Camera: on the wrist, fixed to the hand. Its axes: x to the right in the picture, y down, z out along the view.
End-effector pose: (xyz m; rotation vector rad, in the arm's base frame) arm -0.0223 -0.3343 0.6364 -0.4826 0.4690 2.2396
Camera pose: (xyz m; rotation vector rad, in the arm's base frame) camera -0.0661 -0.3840 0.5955 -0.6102 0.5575 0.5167
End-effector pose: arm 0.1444 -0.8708 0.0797 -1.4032 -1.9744 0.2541
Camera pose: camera 0.2165 -0.8452 0.0940 0.5418 -1.9031 -0.1629
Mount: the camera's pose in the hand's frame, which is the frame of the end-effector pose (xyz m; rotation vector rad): 0.0161 0.0571 -0.0504 0.5491 0.3446 -1.5445
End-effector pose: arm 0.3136 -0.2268 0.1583 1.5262 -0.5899 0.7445
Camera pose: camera 0.2761 -0.1810 0.2089 1.7356 1.0984 -0.1091
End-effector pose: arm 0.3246 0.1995 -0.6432 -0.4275 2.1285 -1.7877
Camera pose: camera 0.2872 0.2469 -0.6923 1.2058 -0.6821 1.8660
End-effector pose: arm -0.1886 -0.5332 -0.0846 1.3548 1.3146 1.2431
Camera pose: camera -0.2308 -0.5250 -0.0197 0.0762 2.2870 -0.0114
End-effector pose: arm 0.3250 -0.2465 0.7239 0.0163 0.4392 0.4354
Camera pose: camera 0.2941 -0.1919 0.6778 0.1236 0.7605 -1.2254
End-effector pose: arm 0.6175 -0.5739 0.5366 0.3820 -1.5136 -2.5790
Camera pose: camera 0.6151 -0.6480 0.5604 -1.3899 1.0826 1.1468
